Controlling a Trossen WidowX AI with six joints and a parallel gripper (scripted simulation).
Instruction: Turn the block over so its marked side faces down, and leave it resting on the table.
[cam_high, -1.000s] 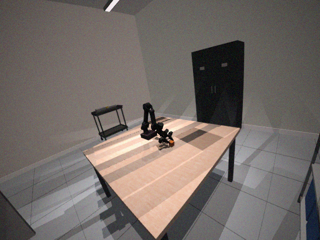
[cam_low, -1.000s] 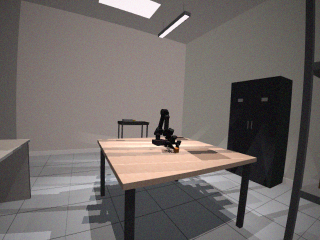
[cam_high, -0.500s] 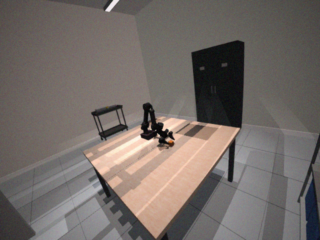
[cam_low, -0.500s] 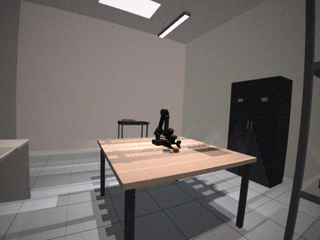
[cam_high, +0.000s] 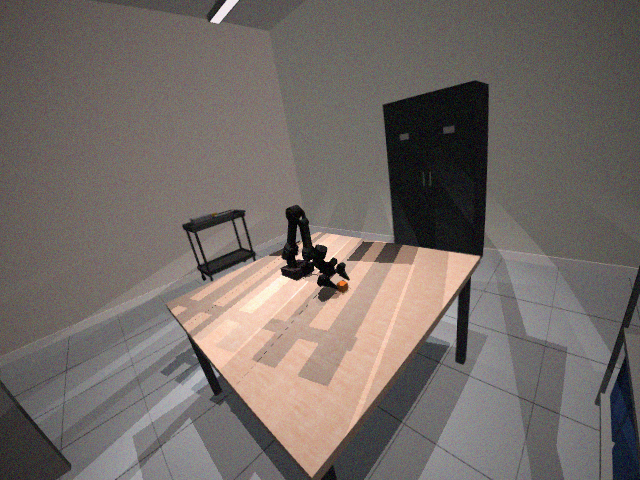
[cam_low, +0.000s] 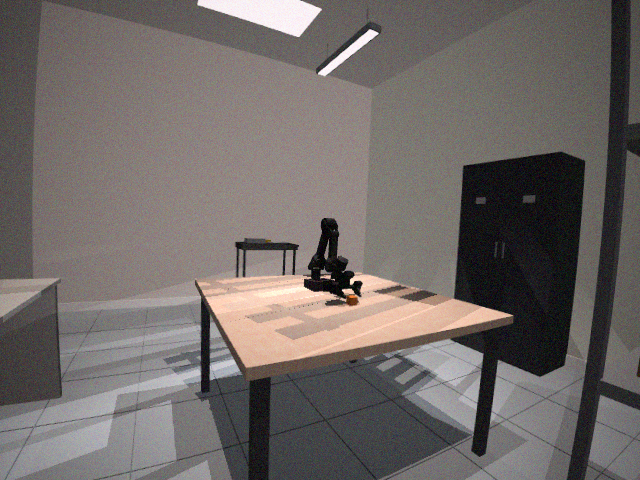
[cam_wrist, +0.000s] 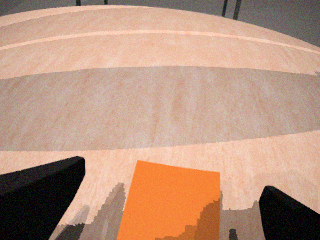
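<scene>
Now: gripper tip 20 mm past the block, 20 mm above it and 10 mm to the left of it.
</scene>
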